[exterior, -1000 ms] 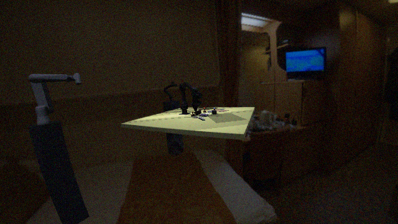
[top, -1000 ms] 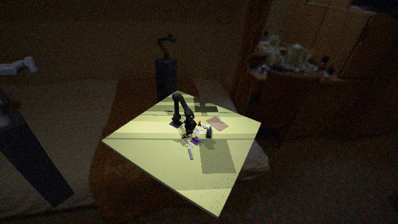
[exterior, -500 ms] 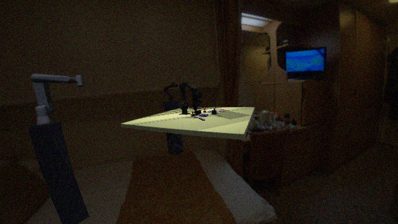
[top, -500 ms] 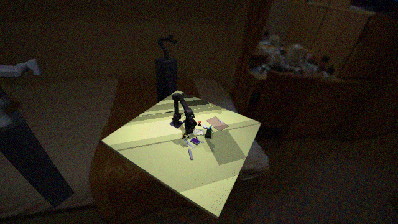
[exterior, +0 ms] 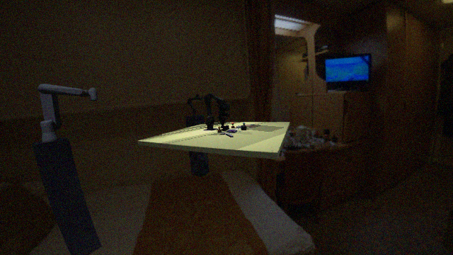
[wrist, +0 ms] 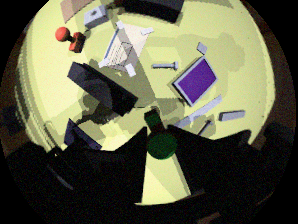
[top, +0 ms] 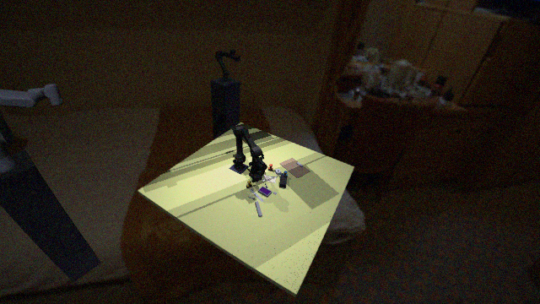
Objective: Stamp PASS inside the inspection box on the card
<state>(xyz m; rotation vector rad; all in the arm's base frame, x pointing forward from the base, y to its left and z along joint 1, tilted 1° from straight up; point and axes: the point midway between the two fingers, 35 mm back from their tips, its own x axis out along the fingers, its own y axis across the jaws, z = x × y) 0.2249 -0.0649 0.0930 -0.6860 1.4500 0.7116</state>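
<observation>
The purple ink pad is 110 mm ahead of my gripper tip, 10 mm to the right of it and 60 mm below it. Round my gripper tip: white card: 50 mm ahead, 140 mm to the left, 70 mm below; then long black block: 30 mm behind, 110 mm to the left, 50 mm below; then green-topped stamp: right at my gripper tip.
</observation>
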